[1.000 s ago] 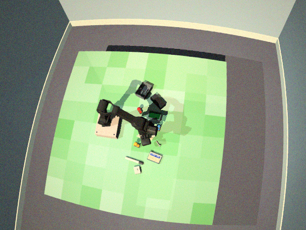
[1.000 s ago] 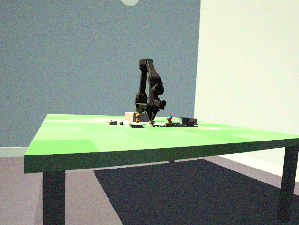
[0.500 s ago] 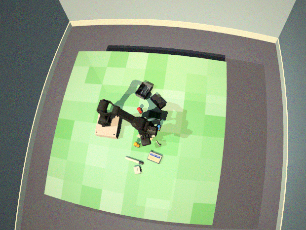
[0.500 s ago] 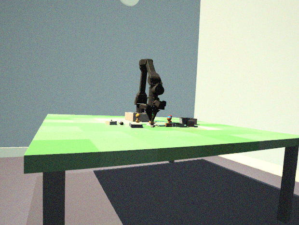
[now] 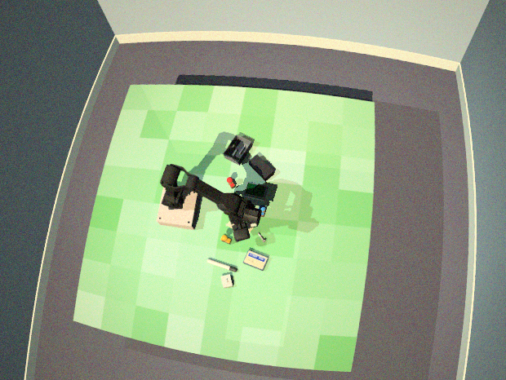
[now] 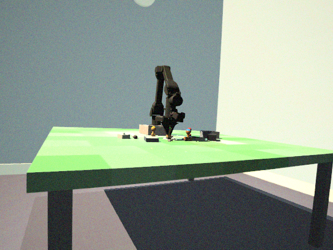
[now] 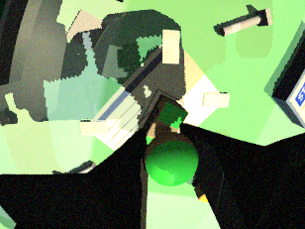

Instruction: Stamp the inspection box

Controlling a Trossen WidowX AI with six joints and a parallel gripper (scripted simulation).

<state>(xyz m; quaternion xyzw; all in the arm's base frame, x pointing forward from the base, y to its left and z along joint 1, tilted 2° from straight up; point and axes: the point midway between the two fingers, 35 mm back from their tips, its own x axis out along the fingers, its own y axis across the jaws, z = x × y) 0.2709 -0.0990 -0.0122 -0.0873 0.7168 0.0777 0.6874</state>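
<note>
My gripper tip is right at the green-knobbed stamp. From my gripper tip the other things lie so: blue stamp: 100 mm ahead, 50 mm to the left; then cream card: 30 mm below; then orange stamp: 60 mm behind, 60 mm to the right.
</note>
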